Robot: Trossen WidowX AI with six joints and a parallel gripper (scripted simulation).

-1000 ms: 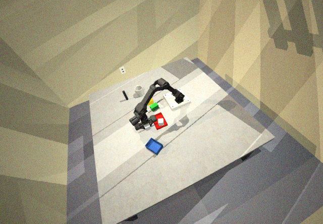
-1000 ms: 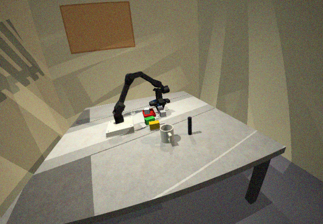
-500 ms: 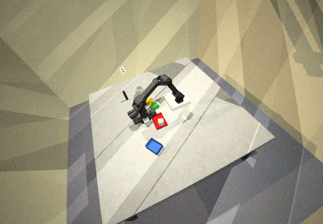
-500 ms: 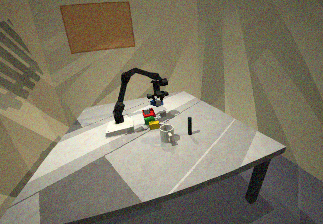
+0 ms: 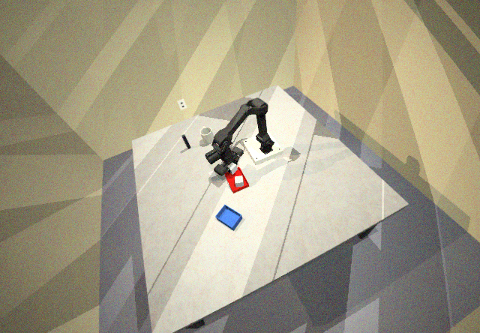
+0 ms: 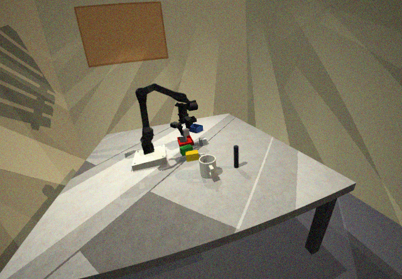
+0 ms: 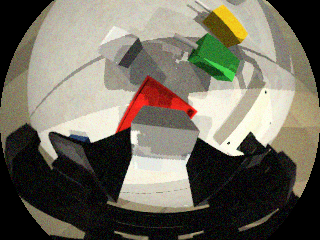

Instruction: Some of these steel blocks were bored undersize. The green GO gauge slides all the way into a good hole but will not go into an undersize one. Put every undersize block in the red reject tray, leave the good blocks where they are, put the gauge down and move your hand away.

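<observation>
Now: gripper tip 3 cm to the right of the red reject tray and 7 cm above it. The rest, counted from my gripper tip: green GO gauge 1 cm behind, 13 cm to the right, 6 cm below; then yellow block 1 cm behind, 22 cm to the right, 6 cm below; then steel block 10 cm ahead, 7 cm to the right, 6 cm below.
</observation>
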